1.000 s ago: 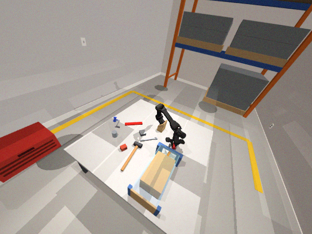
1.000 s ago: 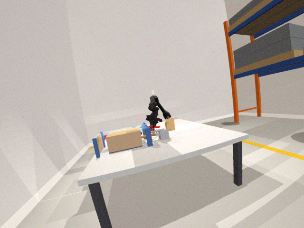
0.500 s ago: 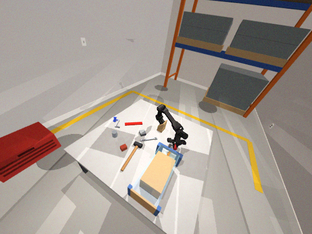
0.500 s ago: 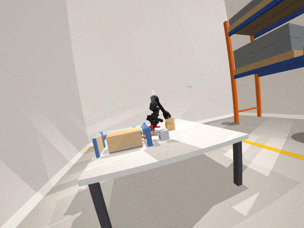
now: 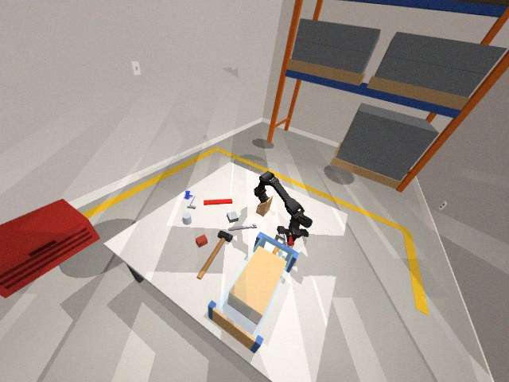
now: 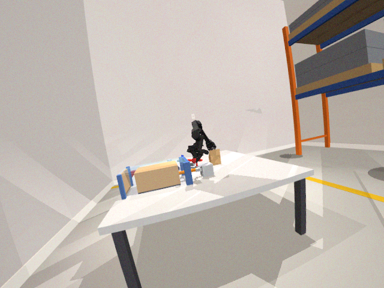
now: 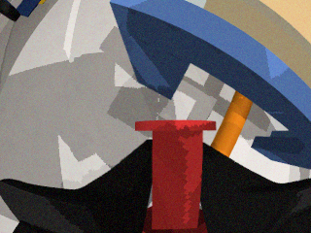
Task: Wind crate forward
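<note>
My gripper tip is 40 mm past the red-knobbed winch handle, 30 mm to the left of it and 30 mm above it. Round my gripper tip: grey hand winch (100 mm behind, 90 mm to the right, 100 mm below); red knob (10 mm behind, 10 mm to the right); frame (70 mm ahead, 50 mm to the right, 30 mm below).
</note>
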